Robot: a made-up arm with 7 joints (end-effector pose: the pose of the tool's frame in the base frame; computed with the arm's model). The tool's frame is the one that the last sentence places. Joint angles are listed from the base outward.
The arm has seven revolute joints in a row. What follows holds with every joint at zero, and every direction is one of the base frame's.
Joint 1 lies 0.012 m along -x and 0.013 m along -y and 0.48 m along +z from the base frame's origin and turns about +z.
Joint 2 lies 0.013 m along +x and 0.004 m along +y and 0.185 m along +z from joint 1 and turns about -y.
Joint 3 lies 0.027 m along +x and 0.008 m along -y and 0.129 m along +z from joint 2 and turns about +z.
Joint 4 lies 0.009 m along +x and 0.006 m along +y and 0.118 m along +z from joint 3 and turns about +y.
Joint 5 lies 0.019 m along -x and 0.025 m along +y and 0.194 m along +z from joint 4 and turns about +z.
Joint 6 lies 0.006 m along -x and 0.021 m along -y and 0.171 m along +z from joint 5 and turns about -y.
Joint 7 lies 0.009 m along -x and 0.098 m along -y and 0.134 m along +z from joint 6 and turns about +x.
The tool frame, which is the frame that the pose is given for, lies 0.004 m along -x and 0.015 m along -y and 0.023 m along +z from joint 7; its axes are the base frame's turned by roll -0.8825, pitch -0.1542 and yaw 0.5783 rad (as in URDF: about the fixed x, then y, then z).
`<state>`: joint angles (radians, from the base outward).
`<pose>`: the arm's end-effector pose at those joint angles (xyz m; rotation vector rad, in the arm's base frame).
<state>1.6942 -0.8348 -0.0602 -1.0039 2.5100 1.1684 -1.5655</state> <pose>-0.0818 0.2880 1.2349 1.8449 -2.3073 1.0371</pose>
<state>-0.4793 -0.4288 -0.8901 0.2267 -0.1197 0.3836 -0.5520</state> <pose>0.2334 -0.2140 1.3743 -1.2903 1.0337 -0.3883</pose>
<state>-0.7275 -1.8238 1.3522 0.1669 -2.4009 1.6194 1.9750</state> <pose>0.5131 -0.3688 0.6786 0.0876 -0.3295 -0.3089</pose>
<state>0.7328 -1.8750 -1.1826 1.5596 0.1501 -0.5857 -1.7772</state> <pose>0.4252 -0.2762 0.4454 -0.9601 -2.4680 -1.5920</pose>
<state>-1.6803 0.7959 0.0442 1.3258 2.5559 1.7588 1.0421</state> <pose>0.0596 -0.1962 1.0556 1.2489 -2.4776 0.2069</pose>
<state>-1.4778 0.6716 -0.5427 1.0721 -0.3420 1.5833 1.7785</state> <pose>-0.2029 0.1604 1.2337 -1.0980 -1.7453 -1.1085</pose>
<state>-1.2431 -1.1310 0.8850 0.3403 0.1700 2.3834 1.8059</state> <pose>0.1162 -0.5505 0.7631 0.8070 -2.4250 -0.5579</pose>
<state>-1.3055 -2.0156 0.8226 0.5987 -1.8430 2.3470 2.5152</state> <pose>0.2576 -0.4720 0.4506 1.1088 -0.6787 -0.3699</pose>
